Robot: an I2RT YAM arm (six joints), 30 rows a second.
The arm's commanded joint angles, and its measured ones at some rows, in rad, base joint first. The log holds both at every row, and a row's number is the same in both.
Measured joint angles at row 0: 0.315 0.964 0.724 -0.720 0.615 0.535
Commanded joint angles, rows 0 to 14: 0.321 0.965 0.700 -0.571 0.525 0.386; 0.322 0.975 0.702 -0.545 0.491 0.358; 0.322 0.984 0.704 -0.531 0.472 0.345; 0.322 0.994 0.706 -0.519 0.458 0.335; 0.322 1.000 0.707 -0.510 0.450 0.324; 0.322 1.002 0.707 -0.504 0.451 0.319; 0.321 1.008 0.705 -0.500 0.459 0.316; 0.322 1.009 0.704 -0.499 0.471 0.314; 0.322 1.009 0.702 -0.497 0.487 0.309; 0.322 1.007 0.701 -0.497 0.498 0.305; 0.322 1.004 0.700 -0.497 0.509 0.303; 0.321 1.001 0.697 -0.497 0.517 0.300; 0.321 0.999 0.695 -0.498 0.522 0.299; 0.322 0.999 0.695 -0.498 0.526 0.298; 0.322 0.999 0.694 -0.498 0.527 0.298
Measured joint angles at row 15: 0.318 1.010 0.709 -0.527 0.498 0.321
